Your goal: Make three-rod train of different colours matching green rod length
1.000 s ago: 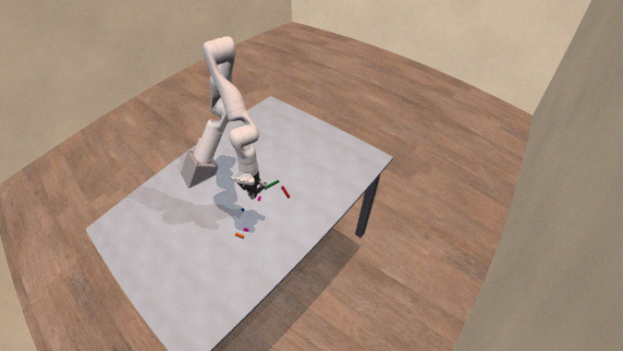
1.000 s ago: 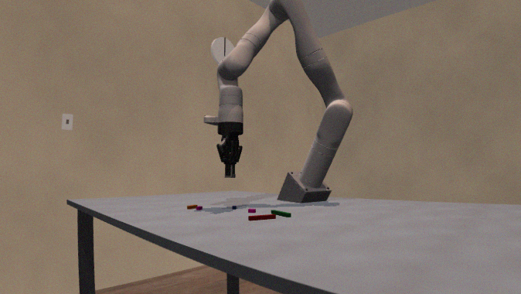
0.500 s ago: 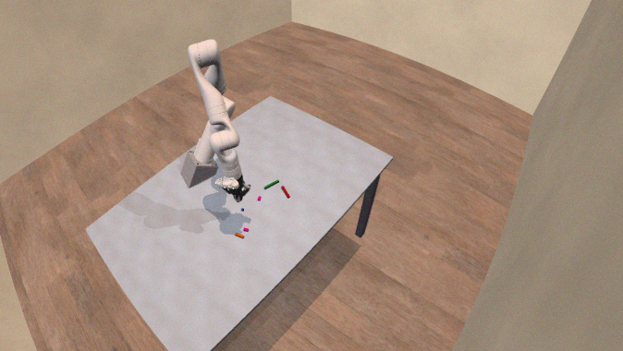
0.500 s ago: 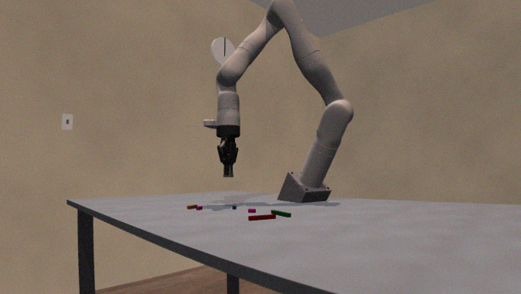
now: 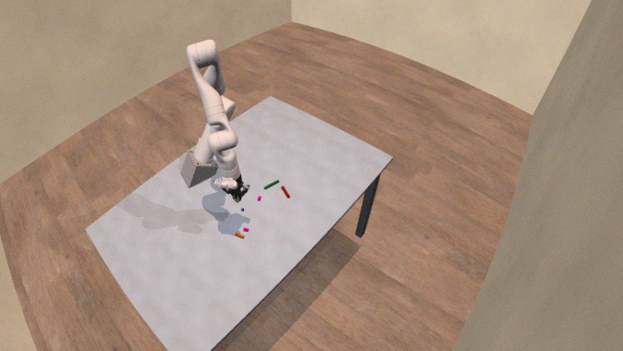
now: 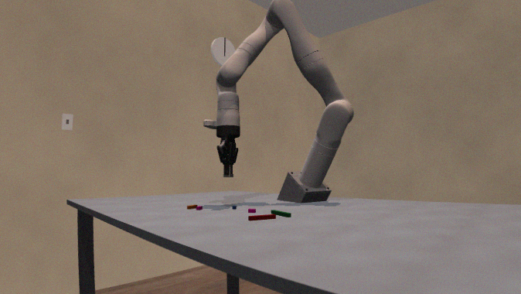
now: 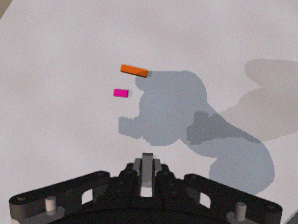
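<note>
Now: hand 12 cm above the blue rod, 2 cm to the right of it and 1 cm past it. Also, from my hand: grey rod: 1 cm below; green rod: 21 cm to the left, 12 cm below, 1 cm ahead; orange rod: 12 cm below, 9 cm to the right, 7 cm ahead.
</note>
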